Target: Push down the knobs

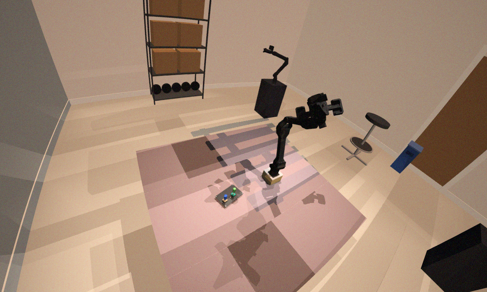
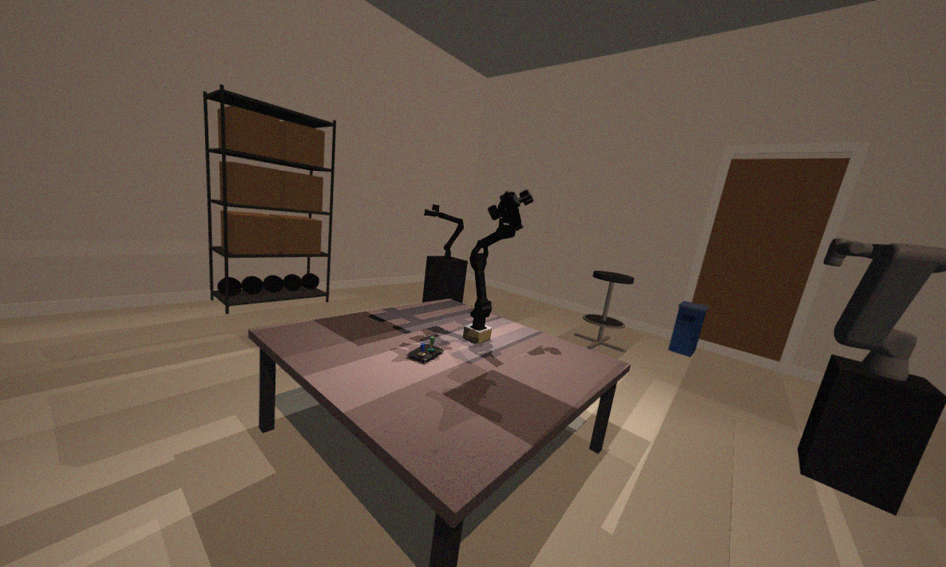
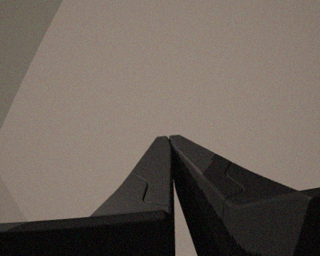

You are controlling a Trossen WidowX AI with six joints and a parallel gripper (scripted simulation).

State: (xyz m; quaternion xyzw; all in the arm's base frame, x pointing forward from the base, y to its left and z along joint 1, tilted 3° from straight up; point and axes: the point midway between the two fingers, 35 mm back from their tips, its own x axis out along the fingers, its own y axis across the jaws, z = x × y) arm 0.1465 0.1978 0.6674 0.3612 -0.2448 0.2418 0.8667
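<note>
Now: the green knob 130 mm ahead of my gripper tip, 190 mm to the right of it and 670 mm below it. Also, from my gripper tip: blue knob (200 mm ahead, 170 mm to the right, 680 mm below).
</note>
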